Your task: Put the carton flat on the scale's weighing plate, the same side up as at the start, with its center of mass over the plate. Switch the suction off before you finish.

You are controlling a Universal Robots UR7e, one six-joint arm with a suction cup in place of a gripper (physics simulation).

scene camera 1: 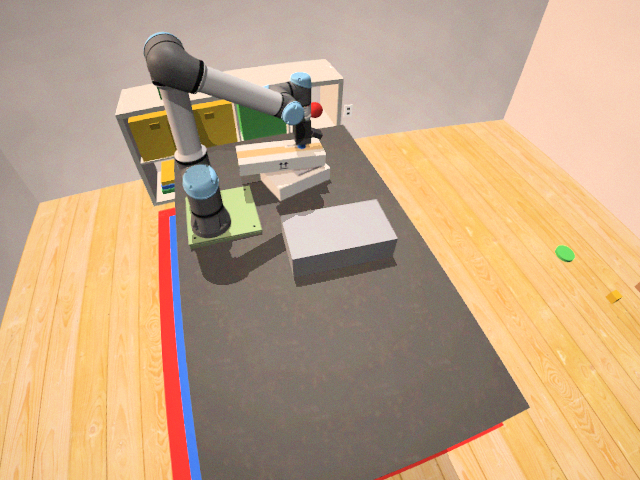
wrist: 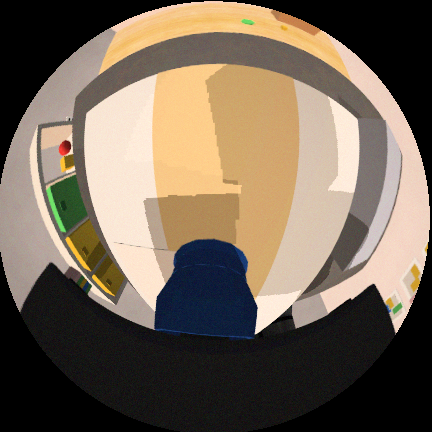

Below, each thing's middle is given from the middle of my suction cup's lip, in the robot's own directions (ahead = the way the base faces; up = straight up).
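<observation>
White carton [scene camera 1: 259,158]: 90 mm behind my suction cup, 10 mm to the right of it, 40 mm below it. White scale [scene camera 1: 284,184]: 30 mm behind my suction cup, 20 mm to the right of it, 130 mm below it. Grey block [scene camera 1: 319,240]: 50 mm ahead of my suction cup, 420 mm to the right of it, 120 mm below it. Going by their middles, the grey block is the farthest from my suction cup of the things named here.
</observation>
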